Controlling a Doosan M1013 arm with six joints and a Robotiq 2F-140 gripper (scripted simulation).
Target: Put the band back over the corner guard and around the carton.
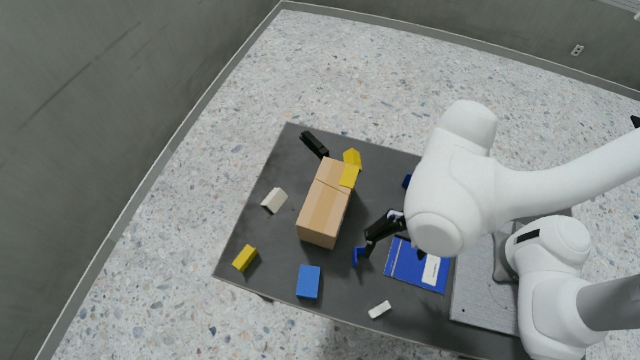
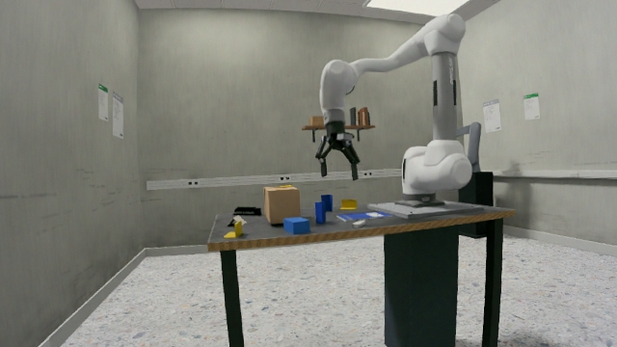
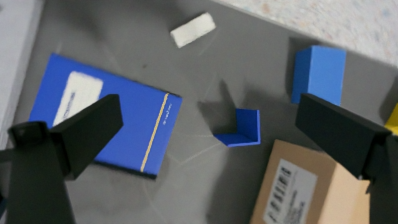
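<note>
My gripper is now 210 mm short of the brown carton, 150 mm to the left of it and 100 mm above it. Also, from my hand: blue block 210 mm ahead, 100 mm to the left, 160 mm below; white block 20 mm behind, 120 mm to the left, 170 mm below.
</note>
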